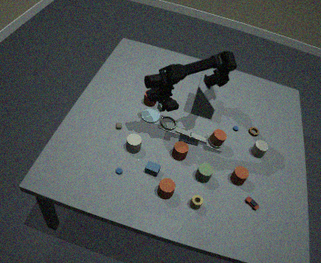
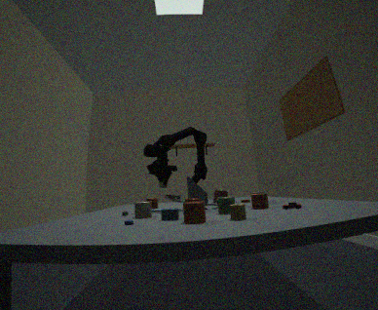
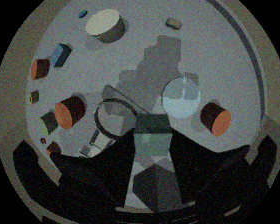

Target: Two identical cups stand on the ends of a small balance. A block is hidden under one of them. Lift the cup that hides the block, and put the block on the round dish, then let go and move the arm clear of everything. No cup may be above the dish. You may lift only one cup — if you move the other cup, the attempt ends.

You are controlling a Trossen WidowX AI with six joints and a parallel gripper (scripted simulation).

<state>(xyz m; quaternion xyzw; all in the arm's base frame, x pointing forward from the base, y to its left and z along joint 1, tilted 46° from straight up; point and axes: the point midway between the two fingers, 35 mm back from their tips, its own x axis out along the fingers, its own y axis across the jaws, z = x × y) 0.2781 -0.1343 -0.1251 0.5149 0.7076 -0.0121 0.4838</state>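
Now: gripper tip 13 cm above the pale blue round dish, 6 cm to the left of it and 6 cm past it. Also, from my gripper tip: blue box 28 cm ahead, 12 cm below, 5 cm to the left; then greenish block 1 cm above.
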